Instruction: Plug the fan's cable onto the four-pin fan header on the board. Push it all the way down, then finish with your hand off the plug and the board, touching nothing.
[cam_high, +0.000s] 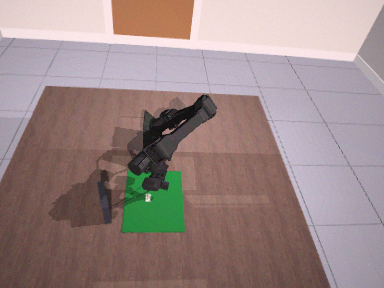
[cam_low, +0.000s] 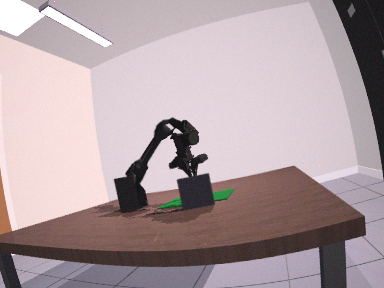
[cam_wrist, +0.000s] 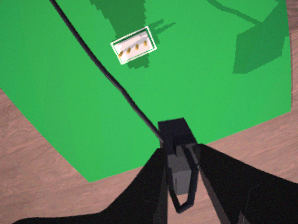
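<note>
The green board is 110 mm below my gripper tip, 30 mm to the right of it and 10 mm ahead of it. Round my gripper tip: dark fan plug 10 mm to the left; white four-pin fan header 90 mm below, 60 mm to the right; dark fan 220 mm to the right, 40 mm below, 40 mm ahead.
</note>
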